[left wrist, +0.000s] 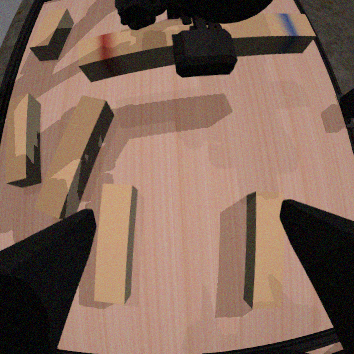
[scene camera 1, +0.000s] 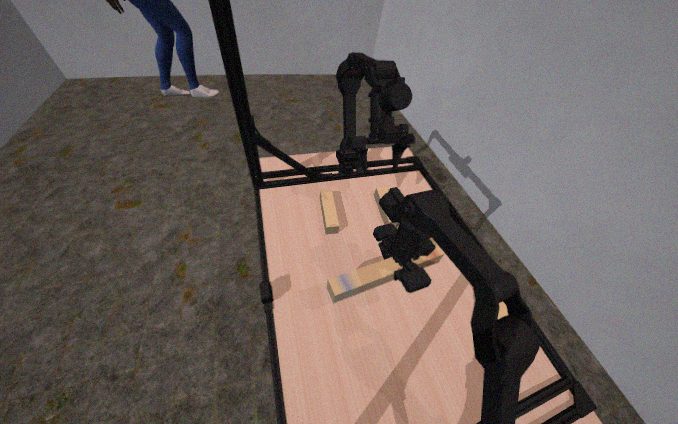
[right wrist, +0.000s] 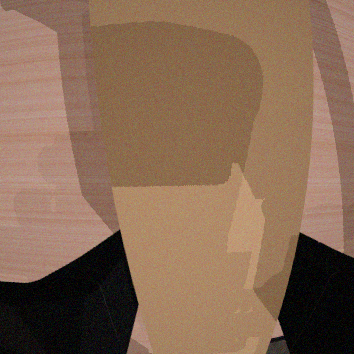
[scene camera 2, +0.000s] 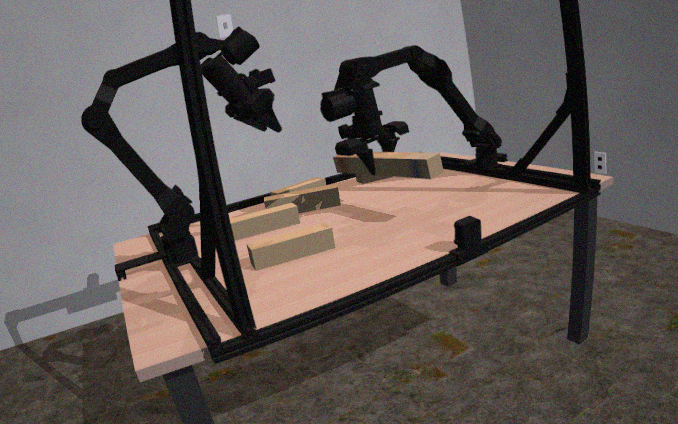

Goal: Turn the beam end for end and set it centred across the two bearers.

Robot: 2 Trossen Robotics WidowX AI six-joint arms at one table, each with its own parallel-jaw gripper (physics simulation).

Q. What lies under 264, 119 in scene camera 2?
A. My left gripper.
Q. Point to a beam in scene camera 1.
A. At 341, 287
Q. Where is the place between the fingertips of my right gripper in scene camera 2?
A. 381, 171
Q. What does my right gripper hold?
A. A beam.
